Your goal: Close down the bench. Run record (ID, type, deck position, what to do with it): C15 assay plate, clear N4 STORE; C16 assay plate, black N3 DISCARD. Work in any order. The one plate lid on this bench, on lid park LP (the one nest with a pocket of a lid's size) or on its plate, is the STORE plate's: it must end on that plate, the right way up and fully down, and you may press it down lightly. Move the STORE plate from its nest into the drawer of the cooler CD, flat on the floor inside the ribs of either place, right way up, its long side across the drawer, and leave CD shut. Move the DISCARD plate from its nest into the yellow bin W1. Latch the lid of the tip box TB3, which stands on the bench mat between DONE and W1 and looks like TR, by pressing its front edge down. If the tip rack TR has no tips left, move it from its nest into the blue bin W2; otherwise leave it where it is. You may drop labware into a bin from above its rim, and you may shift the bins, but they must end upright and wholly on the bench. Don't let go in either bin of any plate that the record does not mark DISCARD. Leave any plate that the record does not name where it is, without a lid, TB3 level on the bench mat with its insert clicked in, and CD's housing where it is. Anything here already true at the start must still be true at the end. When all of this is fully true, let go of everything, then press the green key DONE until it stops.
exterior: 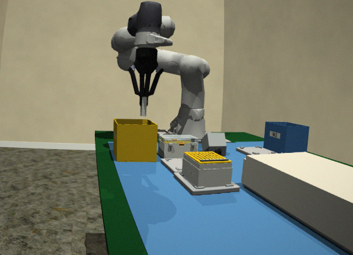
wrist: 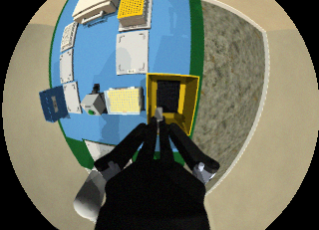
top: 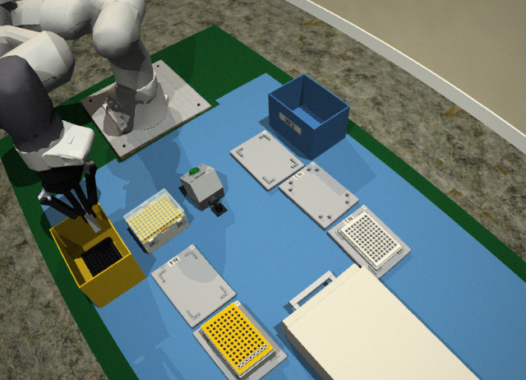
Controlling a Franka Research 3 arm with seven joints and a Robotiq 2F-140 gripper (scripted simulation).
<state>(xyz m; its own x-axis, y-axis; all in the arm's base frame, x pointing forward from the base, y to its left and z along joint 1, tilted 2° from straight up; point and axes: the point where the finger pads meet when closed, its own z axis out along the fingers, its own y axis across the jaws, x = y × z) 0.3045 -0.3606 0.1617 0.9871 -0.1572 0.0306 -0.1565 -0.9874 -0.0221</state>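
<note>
The green DONE key lies 10 mm ahead of my hand, 270 mm to the left of it and 110 mm below it. The rest, counted from my hand: black plate: 30 mm to the right, 160 mm below; then yellow bin W1: 30 mm to the right, 130 mm below; then tip box TB3: 30 mm ahead, 120 mm to the left, 130 mm below.
</note>
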